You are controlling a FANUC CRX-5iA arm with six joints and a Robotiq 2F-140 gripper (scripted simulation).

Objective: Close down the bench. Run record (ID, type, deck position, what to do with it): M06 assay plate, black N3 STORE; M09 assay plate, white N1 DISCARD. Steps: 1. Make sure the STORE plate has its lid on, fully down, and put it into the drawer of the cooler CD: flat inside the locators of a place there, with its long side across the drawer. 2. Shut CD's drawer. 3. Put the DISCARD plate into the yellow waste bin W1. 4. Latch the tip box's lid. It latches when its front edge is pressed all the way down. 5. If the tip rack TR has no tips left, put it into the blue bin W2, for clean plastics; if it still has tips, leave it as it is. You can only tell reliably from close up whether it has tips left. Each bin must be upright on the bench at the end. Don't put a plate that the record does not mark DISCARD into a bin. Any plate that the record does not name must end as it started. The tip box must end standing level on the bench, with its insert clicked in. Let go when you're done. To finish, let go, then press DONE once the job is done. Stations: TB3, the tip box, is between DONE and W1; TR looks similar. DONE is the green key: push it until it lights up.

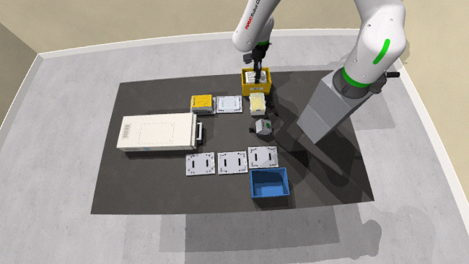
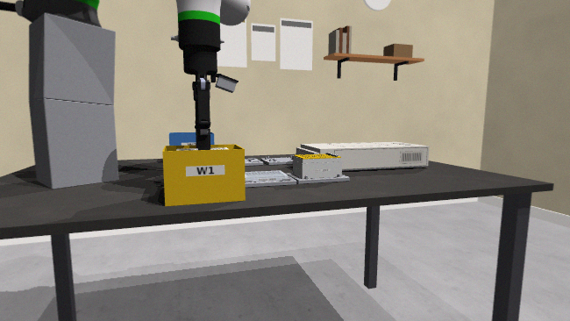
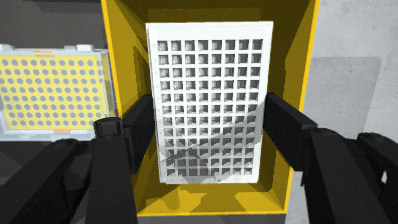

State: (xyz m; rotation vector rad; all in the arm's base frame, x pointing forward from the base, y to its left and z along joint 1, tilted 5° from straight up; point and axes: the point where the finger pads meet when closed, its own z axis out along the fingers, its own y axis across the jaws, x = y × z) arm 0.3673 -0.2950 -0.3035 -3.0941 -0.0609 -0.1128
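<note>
Right now my hand is 20 mm above the white assay plate. Round my hand: done key box 320 mm to the left, 70 mm below, 40 mm behind; then lidded pale plate 170 mm ahead, 140 mm to the left, 110 mm below; then yellow tip rack TR 340 mm ahead, 140 mm to the left, 70 mm below.
</note>
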